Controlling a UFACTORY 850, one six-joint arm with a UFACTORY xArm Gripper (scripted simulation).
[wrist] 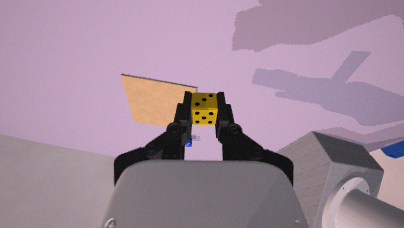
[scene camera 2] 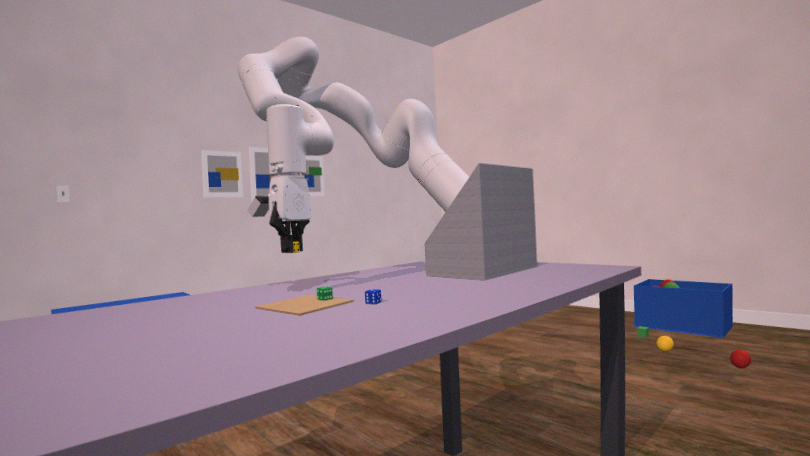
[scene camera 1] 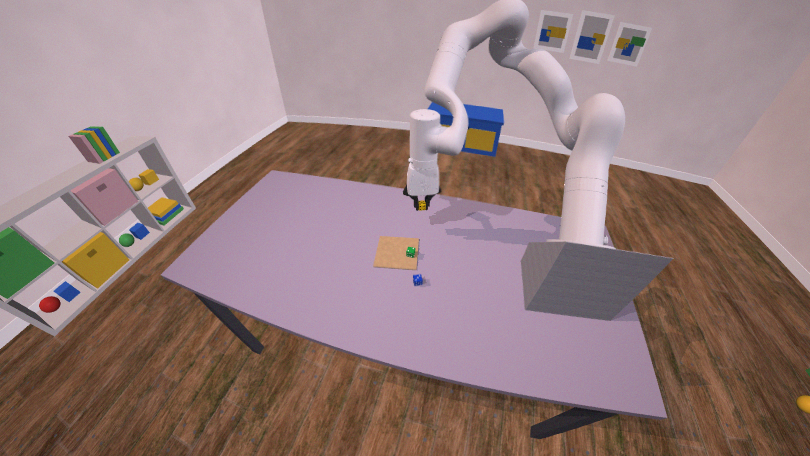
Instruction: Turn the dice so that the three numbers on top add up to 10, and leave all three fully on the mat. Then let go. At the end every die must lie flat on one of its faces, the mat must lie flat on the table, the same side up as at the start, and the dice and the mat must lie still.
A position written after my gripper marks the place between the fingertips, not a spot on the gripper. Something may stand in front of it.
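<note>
I can see a tan mat (scene camera 1: 391,252), and there's my gripper (scene camera 1: 421,208) as well. My gripper (scene camera 2: 292,252) is visible again there, and so is the mat (scene camera 2: 307,304). Then from the wrist I see a yellow die (wrist: 204,108), plus the mat (wrist: 154,102) and my gripper (wrist: 203,101).
</note>
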